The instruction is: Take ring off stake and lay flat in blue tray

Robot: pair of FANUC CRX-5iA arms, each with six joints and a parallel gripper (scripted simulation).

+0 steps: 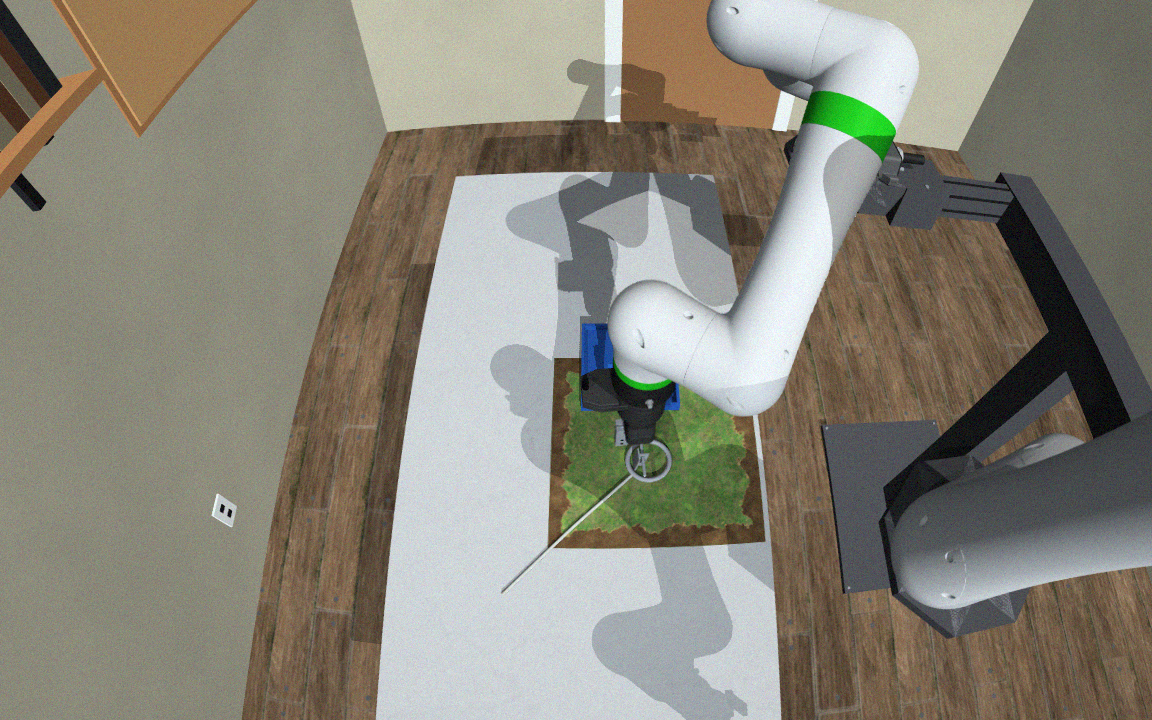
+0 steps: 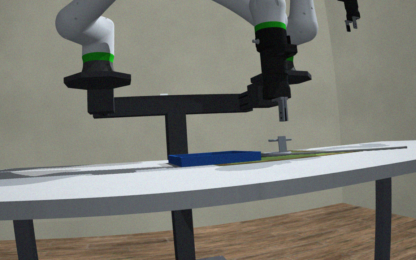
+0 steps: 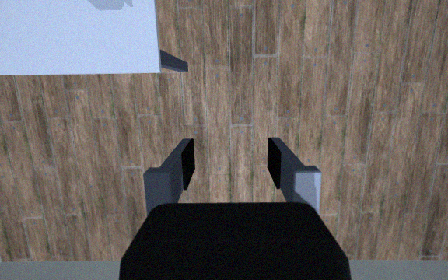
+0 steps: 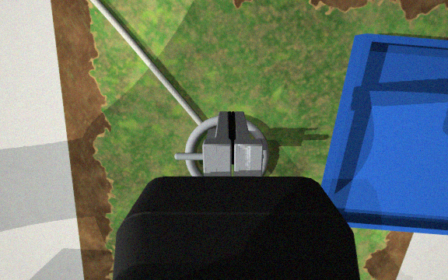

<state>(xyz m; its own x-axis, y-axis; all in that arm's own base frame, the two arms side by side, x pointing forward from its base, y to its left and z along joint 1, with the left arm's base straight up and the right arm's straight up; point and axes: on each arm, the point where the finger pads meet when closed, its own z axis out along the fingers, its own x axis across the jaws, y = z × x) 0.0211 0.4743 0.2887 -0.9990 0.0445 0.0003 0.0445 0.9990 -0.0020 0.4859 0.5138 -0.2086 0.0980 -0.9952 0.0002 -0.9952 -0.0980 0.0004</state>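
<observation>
Now: the grey ring 6 cm behind my right hand and 11 cm below it. From my right hand the other things lie so: blue tray 2 cm behind, 20 cm to the right, 10 cm below; then grey stake 4 cm behind, 1 cm to the left, 8 cm below; then mat 7 cm behind, 3 cm to the right, 12 cm below.
</observation>
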